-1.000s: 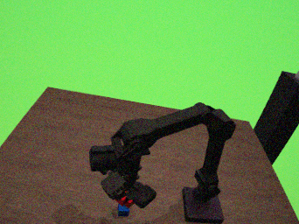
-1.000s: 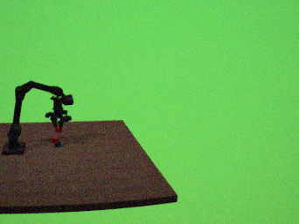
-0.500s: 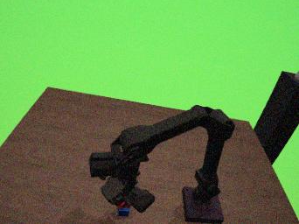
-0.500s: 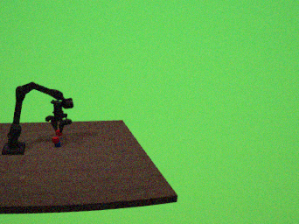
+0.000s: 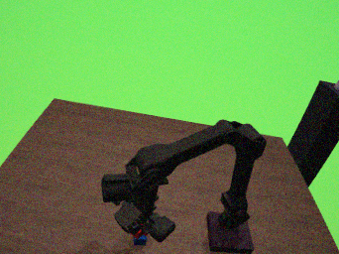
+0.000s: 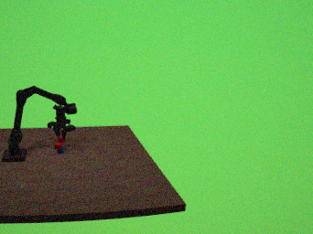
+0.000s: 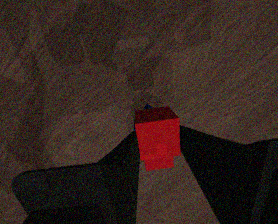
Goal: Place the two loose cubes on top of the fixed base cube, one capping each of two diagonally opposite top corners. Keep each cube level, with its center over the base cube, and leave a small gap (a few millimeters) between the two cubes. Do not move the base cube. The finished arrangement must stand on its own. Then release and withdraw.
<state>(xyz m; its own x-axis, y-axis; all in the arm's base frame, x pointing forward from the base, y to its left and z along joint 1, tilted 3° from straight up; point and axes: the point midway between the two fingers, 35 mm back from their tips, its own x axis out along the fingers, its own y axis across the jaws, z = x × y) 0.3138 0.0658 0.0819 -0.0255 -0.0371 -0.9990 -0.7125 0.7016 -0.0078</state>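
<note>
Now: gripper tip 10 mm past the blue base cube, 10 mm to the left of it and 70 mm above it.
</note>
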